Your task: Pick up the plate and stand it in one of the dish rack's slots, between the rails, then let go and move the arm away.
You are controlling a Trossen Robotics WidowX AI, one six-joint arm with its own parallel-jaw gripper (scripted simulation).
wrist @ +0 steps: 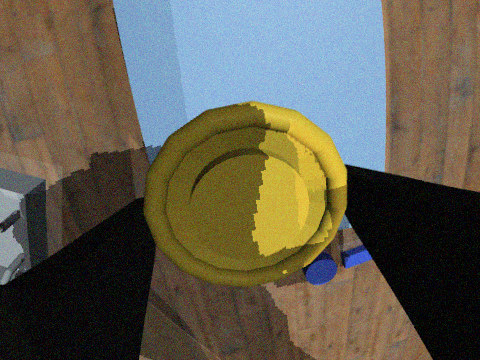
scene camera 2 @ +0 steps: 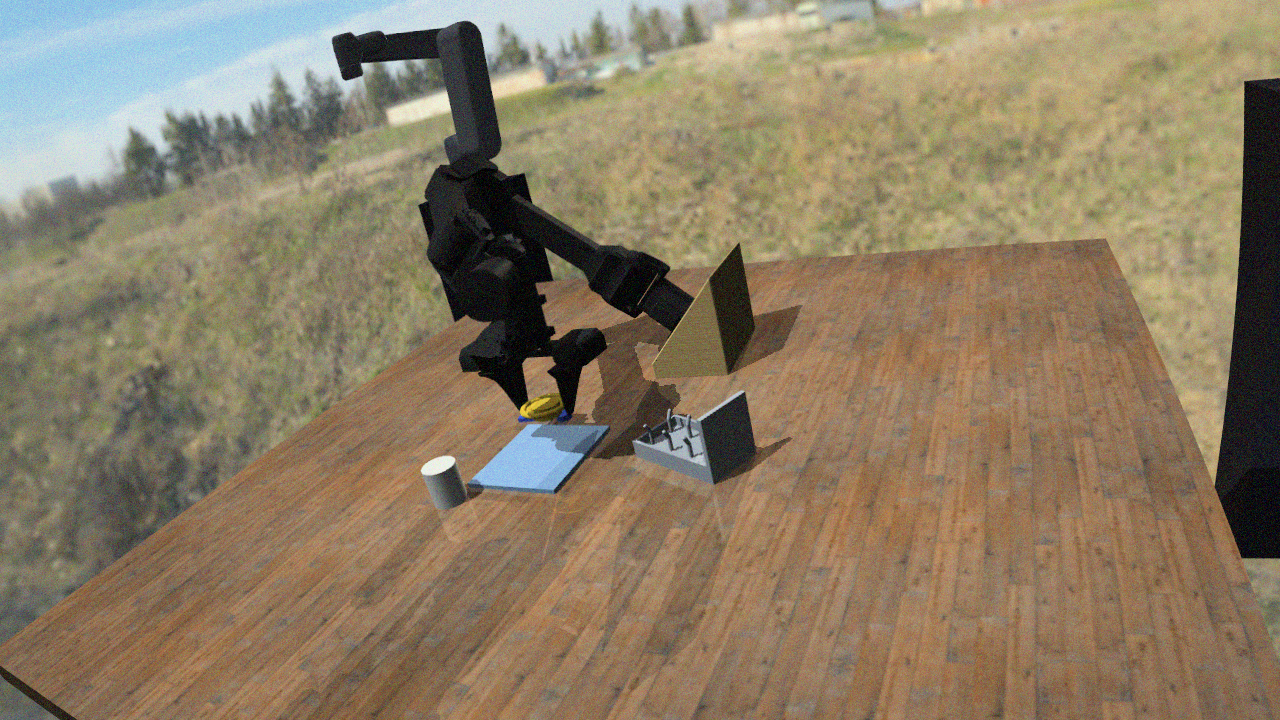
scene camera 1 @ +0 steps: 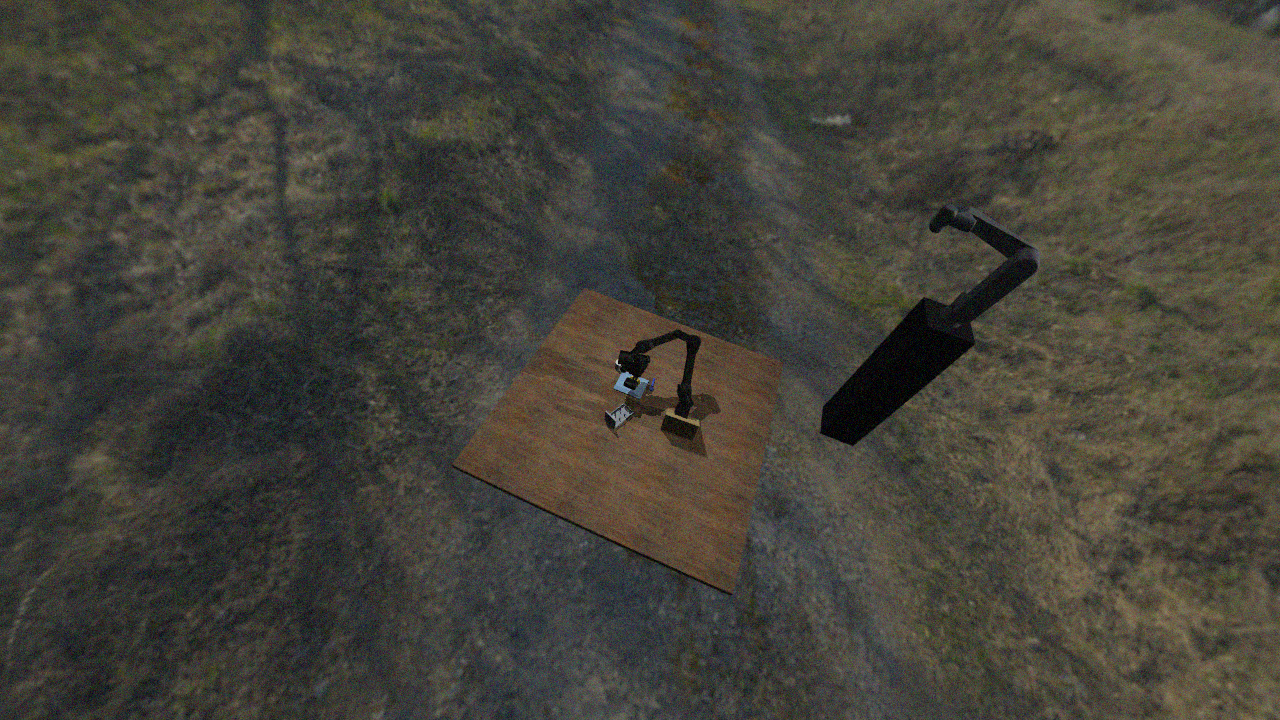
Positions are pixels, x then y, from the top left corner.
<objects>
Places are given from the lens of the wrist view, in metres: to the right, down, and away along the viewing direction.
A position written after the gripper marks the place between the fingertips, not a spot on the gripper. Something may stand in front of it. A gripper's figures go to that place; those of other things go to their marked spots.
gripper [wrist: 244,193]: 0.00, 0.01, 0.10
yellow plate [wrist: 248,193]: 0.00, 0.00, 0.09
blue spoon [wrist: 322,269]: 0.05, 0.06, 0.18
The marked spots on the yellow plate and the blue spoon are 0.12 m apart.
</objects>
